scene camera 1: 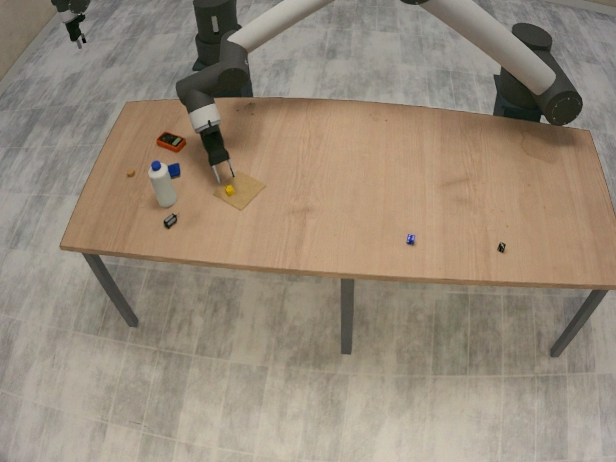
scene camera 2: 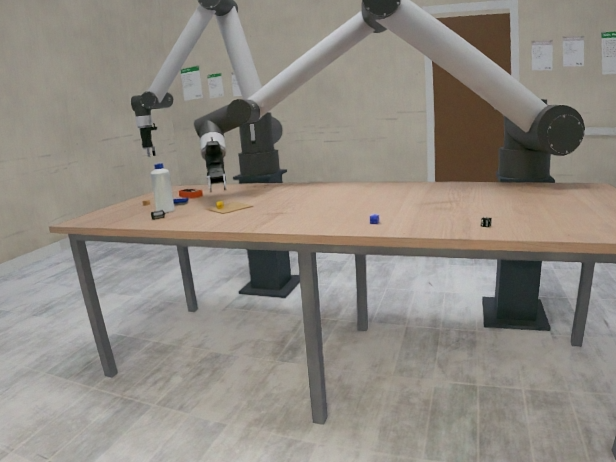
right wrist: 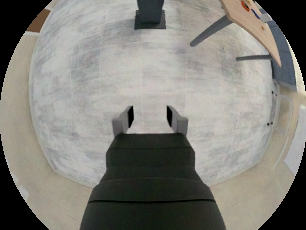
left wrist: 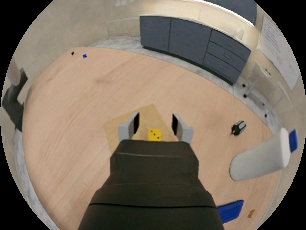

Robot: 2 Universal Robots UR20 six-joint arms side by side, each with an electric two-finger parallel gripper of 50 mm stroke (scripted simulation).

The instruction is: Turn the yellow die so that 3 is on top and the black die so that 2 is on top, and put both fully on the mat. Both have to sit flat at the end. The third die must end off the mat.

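Visible here: the left gripper [scene camera 1: 227,179], [left wrist: 155,119]; the right gripper [right wrist: 149,112]. A tan mat [scene camera 1: 246,188], [left wrist: 149,116] is present, as is a white bottle [scene camera 1: 159,175], [scene camera 2: 160,177], [left wrist: 268,157].
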